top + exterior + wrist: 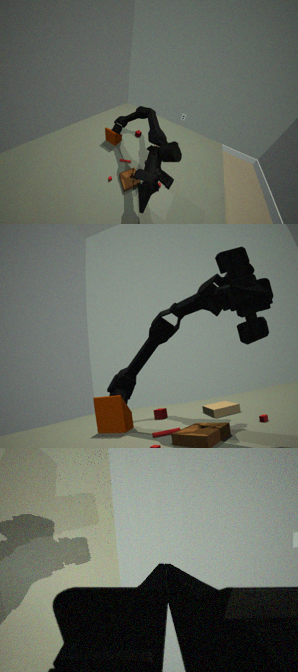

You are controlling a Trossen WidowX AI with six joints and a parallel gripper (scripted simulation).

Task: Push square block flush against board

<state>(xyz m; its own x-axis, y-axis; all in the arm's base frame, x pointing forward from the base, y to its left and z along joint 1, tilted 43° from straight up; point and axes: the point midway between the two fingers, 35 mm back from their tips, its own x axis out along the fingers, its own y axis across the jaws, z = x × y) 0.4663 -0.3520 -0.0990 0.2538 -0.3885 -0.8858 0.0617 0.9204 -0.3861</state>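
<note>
Right now my gripper tip is 24 cm above the brown square block, 17 cm to the right of it and 16 cm past it. The rest, counted from my gripper tip: tan board 49 cm to the left, 24 cm below, 11 cm behind; then red rod 27 cm behind, 25 cm to the left, 25 cm below.
</note>
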